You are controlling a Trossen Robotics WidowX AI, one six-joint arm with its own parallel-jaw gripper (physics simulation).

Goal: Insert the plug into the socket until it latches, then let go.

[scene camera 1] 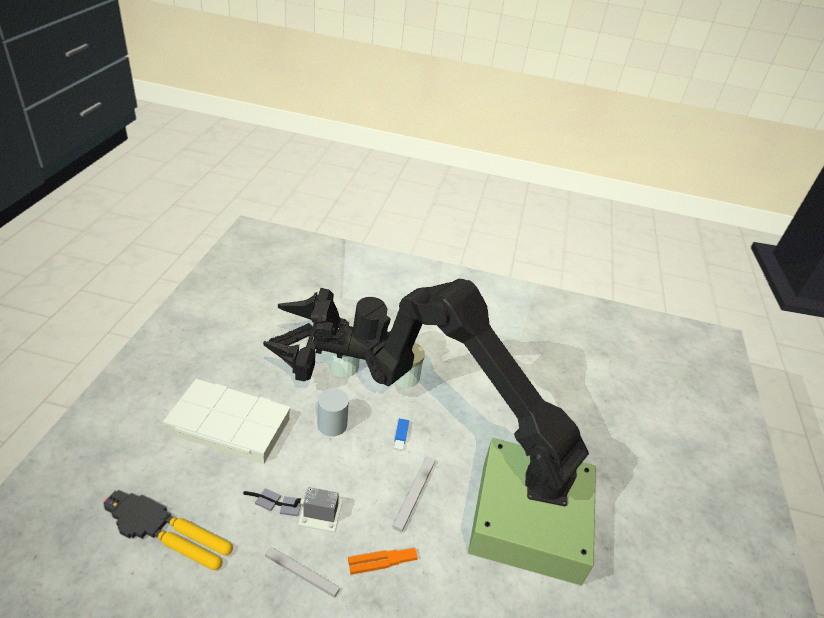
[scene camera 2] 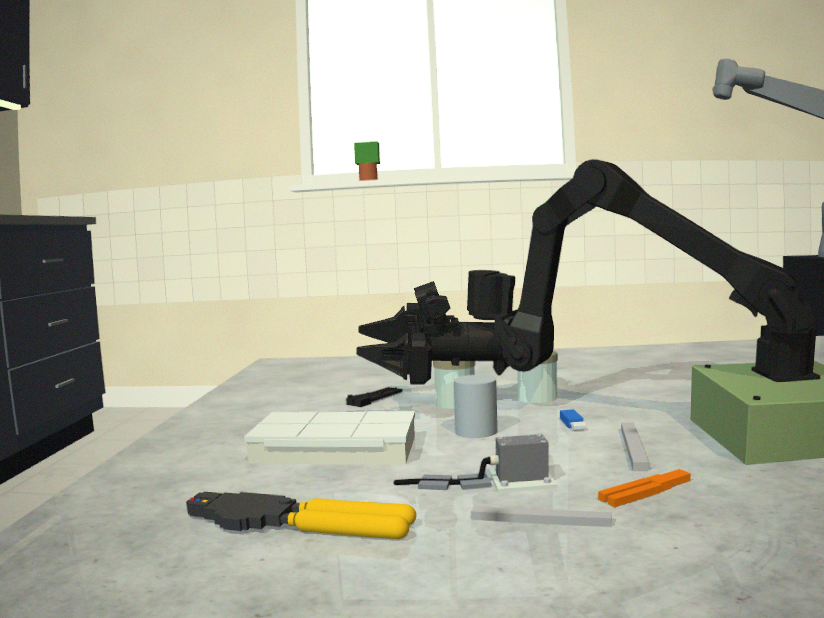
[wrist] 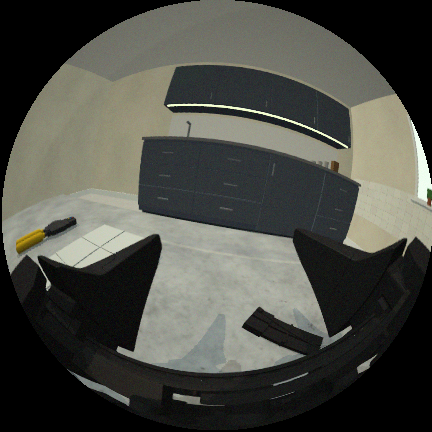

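Where they show: gripper, between the fingertips: (scene camera 1: 270, 324) (scene camera 2: 357, 339) (wrist: 228, 238); arm's base, origin of its link: (scene camera 1: 546, 485) (scene camera 2: 785, 374).
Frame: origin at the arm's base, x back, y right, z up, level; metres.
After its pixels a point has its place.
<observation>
A dark grey box (scene camera 1: 320, 504) {z -0.027, x -0.356, y -0.097 m} (scene camera 2: 522, 459) {z -0.042, x -0.359, y -0.101 m} stands on a small white base plate, with a black cable leaving its left side. Along the cable lie two small grey connector pieces, a left one (scene camera 1: 267, 498) {z -0.064, x -0.448, y -0.082 m} (scene camera 2: 435, 481) {z -0.065, x -0.448, y -0.087 m} and a right one (scene camera 1: 290, 505) {z -0.064, x -0.408, y -0.086 m} (scene camera 2: 474, 483) {z -0.065, x -0.409, y -0.099 m}, flat on the table. Which piece is the plug and which the socket, I cannot tell. Both look a little apart. My gripper (scene camera 1: 272, 324) {z 0.039, x -0.537, y 0.218 m} (scene camera 2: 358, 339) {z 0.039, x -0.537, y 0.218 m} (wrist: 228, 238) {z 0.039, x -0.537, y 0.218 m} is wide open and empty, pointing left above the table, far behind the connector pieces. The connector pieces do not show in the wrist view.
A white tiled box (scene camera 1: 227, 420) {z -0.036, x -0.559, y 0.036 m} (scene camera 2: 331, 427) {z -0.037, x -0.563, y 0.033 m} (wrist: 100, 245) {z -0.036, x -0.597, y 0.054 m} and a grey cylinder (scene camera 1: 332, 413) {z -0.005, x -0.378, y 0.069 m} (scene camera 2: 475, 407) {z -0.030, x -0.387, y 0.069 m} stand between gripper and connectors. A black tool (scene camera 2: 372, 396) {z -0.062, x -0.523, y 0.288 m} (wrist: 282, 331) {z -0.063, x -0.524, y 0.298 m} lies below the gripper. Yellow-handled pliers (scene camera 1: 199, 537) {z -0.053, x -0.523, y -0.175 m} (scene camera 2: 352, 522) {z -0.055, x -0.526, y -0.203 m}, an orange tool (scene camera 1: 382, 560) {z -0.061, x -0.243, y -0.150 m} (scene camera 2: 644, 488) {z -0.061, x -0.251, y -0.160 m} and grey bars lie around.
</observation>
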